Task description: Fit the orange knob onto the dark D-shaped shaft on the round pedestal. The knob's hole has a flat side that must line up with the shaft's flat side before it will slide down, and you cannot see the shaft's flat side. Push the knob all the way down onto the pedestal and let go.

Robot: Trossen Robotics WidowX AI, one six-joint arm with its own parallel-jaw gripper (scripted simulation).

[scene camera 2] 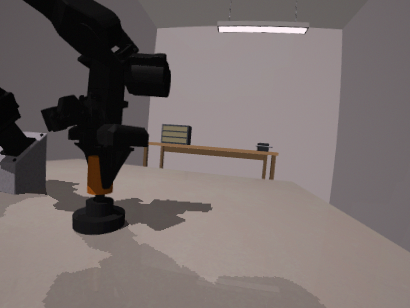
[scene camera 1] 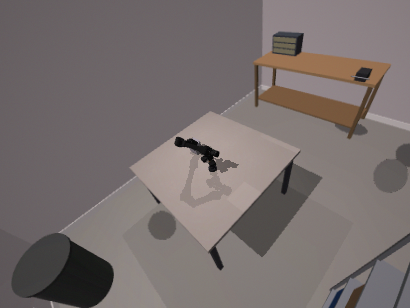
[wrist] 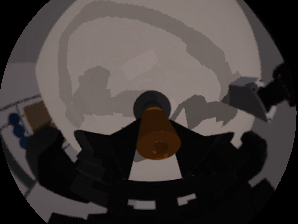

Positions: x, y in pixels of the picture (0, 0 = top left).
My gripper (scene camera 2: 100, 185) carries an orange knob (wrist: 156, 140).
